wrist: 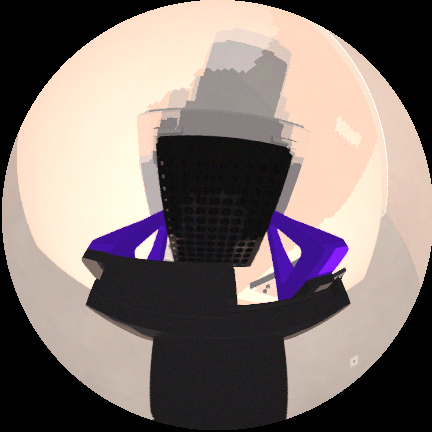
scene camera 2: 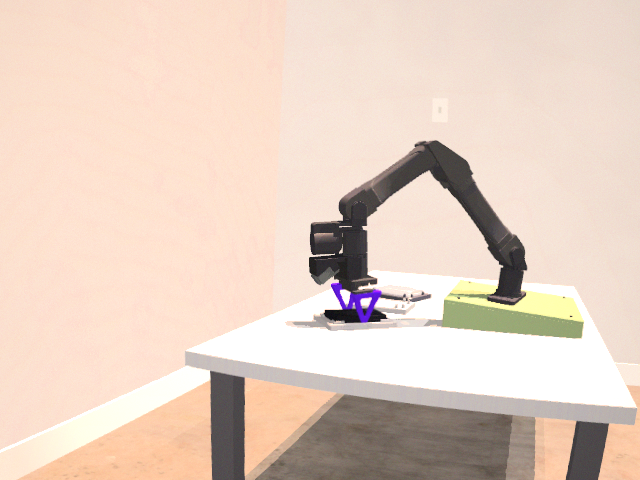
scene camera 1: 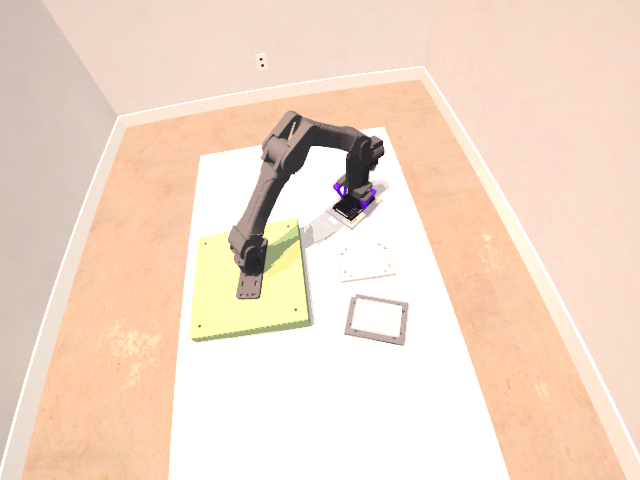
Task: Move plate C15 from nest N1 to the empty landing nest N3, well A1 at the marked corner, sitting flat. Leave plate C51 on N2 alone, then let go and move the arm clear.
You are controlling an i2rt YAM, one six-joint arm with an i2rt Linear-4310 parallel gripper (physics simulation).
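Plate C15 (scene camera 1: 345,209) (scene camera 2: 335,313) (wrist: 221,189) is a black well plate lying flat on the pale nest N1 (scene camera 1: 361,221) (scene camera 2: 341,325) at the far side of the table. My gripper (scene camera 1: 352,205) (scene camera 2: 355,310) (wrist: 217,214) points straight down over it, with its purple fingers pressed against the plate's two long sides, so it is shut on the plate. The plate still rests on the nest. The empty white nest N3 (scene camera 1: 367,260) with small pegs lies nearer the camera. Beyond it, the grey-framed nest N2 (scene camera 1: 351,317) carries the white plate C51 (scene camera 1: 377,317).
The arm's base stands on a light green block (scene camera 1: 222,310) (scene camera 2: 511,317) at the left of the white table (scene camera 1: 310,403) (scene camera 2: 361,361). The arm arches over the table's far half.
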